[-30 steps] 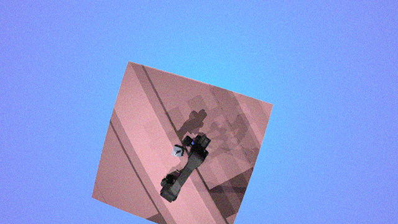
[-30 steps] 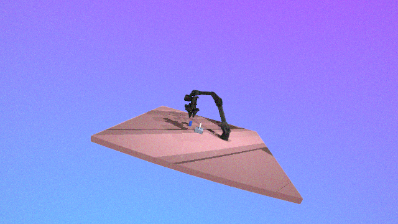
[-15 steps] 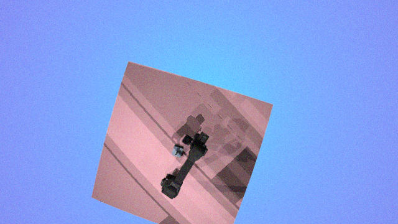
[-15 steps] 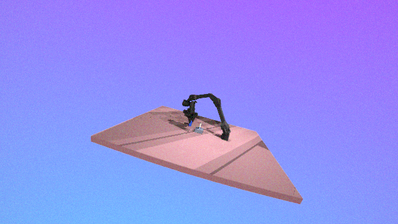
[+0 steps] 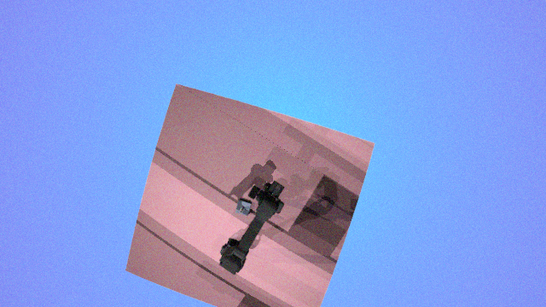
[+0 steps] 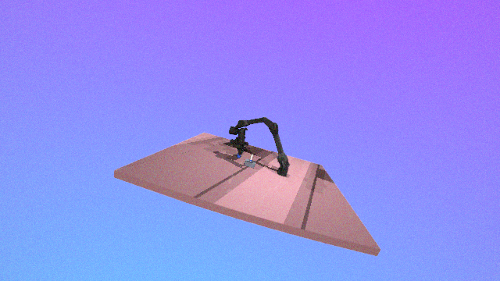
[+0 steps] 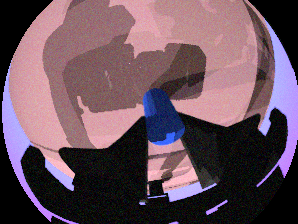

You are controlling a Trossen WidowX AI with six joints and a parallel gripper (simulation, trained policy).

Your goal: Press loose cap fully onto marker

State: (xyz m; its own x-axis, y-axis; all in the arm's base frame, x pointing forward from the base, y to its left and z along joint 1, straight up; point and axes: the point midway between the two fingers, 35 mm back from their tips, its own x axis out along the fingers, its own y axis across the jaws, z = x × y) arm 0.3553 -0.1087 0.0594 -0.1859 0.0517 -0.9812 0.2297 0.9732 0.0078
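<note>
My gripper tip is 110 mm to the right of the grey holder block, 100 mm past it and 10 mm above it. From my gripper tip the other things lie so: blue cap (10 mm ahead, 10 mm above).
</note>
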